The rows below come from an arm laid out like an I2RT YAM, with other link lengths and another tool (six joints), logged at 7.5 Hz.
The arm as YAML. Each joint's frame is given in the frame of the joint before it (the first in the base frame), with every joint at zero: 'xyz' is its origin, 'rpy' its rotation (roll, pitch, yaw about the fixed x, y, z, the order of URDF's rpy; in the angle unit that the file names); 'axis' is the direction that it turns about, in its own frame. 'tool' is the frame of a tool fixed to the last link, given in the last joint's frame.
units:
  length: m
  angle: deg
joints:
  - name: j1
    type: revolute
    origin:
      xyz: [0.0, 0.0, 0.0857]
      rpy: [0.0, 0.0, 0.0]
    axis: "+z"
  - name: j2
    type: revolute
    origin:
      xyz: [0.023, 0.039, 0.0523]
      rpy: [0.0, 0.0, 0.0]
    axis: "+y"
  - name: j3
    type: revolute
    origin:
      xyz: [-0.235, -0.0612, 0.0]
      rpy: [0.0, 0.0, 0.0]
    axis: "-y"
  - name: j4
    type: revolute
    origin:
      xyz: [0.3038, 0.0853, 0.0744]
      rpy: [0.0, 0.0, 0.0]
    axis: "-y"
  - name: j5
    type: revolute
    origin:
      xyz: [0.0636, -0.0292, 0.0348]
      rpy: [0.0, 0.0, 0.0]
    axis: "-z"
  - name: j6
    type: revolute
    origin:
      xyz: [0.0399, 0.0, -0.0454]
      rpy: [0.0, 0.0, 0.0]
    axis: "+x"
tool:
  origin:
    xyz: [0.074, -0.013, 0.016]
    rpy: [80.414, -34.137, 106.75]
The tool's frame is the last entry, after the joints.
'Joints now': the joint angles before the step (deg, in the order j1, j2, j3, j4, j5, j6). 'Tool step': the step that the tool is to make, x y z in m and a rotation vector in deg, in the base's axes. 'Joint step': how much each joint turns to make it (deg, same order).
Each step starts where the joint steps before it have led.
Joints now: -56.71 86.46 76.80 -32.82 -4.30 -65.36
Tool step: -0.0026 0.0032 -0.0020 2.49 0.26 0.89
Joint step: -0.51 0.15 0.66 -2.75 -1.80 -0.14
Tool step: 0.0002 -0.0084 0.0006 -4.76 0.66 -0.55
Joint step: 0.00 -0.15 -1.39 4.72 2.54 -1.92
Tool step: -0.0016 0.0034 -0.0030 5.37 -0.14 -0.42
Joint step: -0.35 1.26 2.36 -5.37 -2.01 2.25
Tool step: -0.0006 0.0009 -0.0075 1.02 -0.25 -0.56
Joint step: 0.00 -0.06 -1.20 0.50 -0.16 0.93
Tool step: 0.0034 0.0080 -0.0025 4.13 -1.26 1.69
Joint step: 0.08 0.46 0.85 -3.06 -3.50 1.04
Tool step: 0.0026 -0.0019 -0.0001 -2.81 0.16 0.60
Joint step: 0.36 -0.37 -1.12 2.83 1.06 -1.31
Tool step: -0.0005 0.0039 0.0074 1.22 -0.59 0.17
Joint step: 0.01 -0.37 1.18 -2.15 -0.96 0.68
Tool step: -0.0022 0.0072 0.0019 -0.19 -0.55 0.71
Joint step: 0.09 -1.88 -1.65 0.20 -0.69 -0.22
